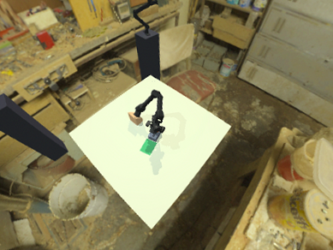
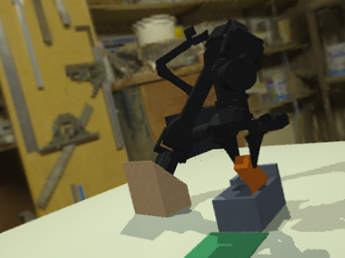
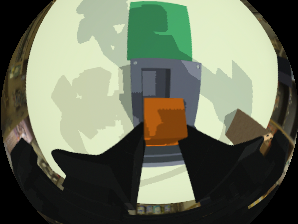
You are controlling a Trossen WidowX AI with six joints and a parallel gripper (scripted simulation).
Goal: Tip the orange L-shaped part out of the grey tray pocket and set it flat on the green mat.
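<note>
Now: gripper tip 140 mm to the left of the green mat, 120 mm above it and 40 mm short of it. From my gripper tip the other things lie so: orange L-shaped part (30 mm below, 30 mm behind, 20 mm to the left).
</note>
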